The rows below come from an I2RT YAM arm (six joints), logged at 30 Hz.
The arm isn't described. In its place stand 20 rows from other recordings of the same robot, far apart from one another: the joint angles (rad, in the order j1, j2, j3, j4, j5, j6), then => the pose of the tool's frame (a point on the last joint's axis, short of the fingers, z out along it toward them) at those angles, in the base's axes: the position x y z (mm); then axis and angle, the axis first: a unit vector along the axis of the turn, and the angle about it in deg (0 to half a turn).
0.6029 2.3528 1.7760 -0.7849 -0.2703 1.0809 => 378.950 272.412 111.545 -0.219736 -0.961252 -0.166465 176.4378
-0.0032 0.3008 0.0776 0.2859 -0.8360 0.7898 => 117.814 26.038 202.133 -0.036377 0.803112 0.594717 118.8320
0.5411 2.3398 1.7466 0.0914 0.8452 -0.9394 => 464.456 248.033 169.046 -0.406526 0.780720 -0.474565 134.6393
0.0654 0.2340 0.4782 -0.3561 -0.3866 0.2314 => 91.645 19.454 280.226 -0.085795 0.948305 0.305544 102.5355
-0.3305 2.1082 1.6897 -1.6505 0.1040 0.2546 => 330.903 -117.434 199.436 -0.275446 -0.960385 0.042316 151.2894
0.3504 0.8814 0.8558 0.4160 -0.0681 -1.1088 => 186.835 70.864 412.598 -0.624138 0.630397 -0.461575 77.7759
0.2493 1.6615 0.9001 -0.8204 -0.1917 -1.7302 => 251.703 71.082 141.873 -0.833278 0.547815 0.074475 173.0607
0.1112 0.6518 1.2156 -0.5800 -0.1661 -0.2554 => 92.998 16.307 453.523 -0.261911 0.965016 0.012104 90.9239
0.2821 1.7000 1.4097 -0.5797 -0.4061 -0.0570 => 356.016 117.826 281.105 -0.235268 0.942364 0.237907 143.5415
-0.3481 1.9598 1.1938 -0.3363 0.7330 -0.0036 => 352.516 -153.259 141.539 0.240400 0.890797 -0.385601 162.4708
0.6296 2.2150 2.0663 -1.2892 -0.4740 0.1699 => 349.087 274.416 242.887 0.236273 -0.941316 -0.241040 176.3645
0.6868 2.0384 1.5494 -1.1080 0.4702 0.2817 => 304.613 228.916 181.342 -0.199551 0.956440 -0.213080 168.8488
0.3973 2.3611 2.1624 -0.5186 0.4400 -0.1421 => 503.482 194.824 239.901 -0.165391 0.973002 -0.160972 129.5806
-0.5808 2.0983 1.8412 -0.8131 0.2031 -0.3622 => 378.412 -256.946 241.835 0.132136 0.970316 -0.202551 159.8523
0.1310 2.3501 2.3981 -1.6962 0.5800 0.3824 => 438.133 38.048 269.531 0.109141 0.951999 -0.285981 175.7953
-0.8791 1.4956 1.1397 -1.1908 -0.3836 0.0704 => 171.826 -186.583 240.648 0.448314 0.877324 0.171220 170.1486
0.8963 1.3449 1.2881 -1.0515 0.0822 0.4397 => 163.235 199.466 318.811 -0.215495 0.969964 0.112833 156.3935
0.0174 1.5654 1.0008 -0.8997 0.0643 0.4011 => 269.298 2.399 188.186 0.192318 0.981121 -0.020384 173.2693
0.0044 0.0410 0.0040 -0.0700 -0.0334 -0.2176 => 112.219 1.683 163.516 -0.125279 0.988993 -0.078721 96.5251
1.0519 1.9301 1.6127 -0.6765 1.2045 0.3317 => 233.000 340.964 268.472 -0.150097 0.936758 -0.316158 116.3971
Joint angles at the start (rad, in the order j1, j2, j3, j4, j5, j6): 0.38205, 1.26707, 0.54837, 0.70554, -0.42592, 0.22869
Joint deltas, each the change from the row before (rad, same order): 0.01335, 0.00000, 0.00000, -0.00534, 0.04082, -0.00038; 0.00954, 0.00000, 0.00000, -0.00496, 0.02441, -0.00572; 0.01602, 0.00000, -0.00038, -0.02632, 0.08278, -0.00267; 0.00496, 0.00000, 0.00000, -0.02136, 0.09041, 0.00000; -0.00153, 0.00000, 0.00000, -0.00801, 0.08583, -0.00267; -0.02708, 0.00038, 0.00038, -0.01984, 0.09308, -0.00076; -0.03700, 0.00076, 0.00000, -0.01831, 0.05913, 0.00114; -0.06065, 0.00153, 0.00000, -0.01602, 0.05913, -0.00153; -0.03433, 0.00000, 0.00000, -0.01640, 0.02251, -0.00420; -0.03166, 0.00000, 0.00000, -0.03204, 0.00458, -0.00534; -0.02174, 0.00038, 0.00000, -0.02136, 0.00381, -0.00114; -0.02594, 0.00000, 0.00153, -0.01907, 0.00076, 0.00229; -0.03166, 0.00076, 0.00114, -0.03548, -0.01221, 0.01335
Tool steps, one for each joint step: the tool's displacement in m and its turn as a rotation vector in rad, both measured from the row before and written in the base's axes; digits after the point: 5 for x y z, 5 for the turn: -0.00052, 0.00226, -0.00058, -0.00289, 0.00442, -0.02746; -0.00053, 0.00172, -0.00054, -0.00650, 0.00037, -0.01475; -0.00008, 0.00168, -0.00299, -0.01548, 0.02143, -0.06661; 0.00124, -0.00139, -0.00236, -0.01378, 0.01720, -0.08528; 0.00177, -0.00298, -0.00091, -0.01144, 0.00318, -0.08692; 0.00441, -0.00978, -0.00215, -0.01622, 0.01452, -0.11972; 0.00435, -0.01144, -0.00218, -0.01196, 0.01574, -0.09590; 0.00570, -0.01781, -0.00211, -0.01426, 0.01380, -0.11911; 0.00236, -0.00992, -0.00176, -0.01178, 0.01419, -0.05601; 0.00144, -0.00872, -0.00345, -0.01389, 0.03027, -0.03529; 0.00082, -0.00603, -0.00238, -0.00664, 0.02095, -0.02526; 0.00104, -0.00702, -0.00153, -0.00139, 0.01728, -0.02717; 0.00062, -0.00819, -0.00359, 0.00990, 0.03549, -0.02296
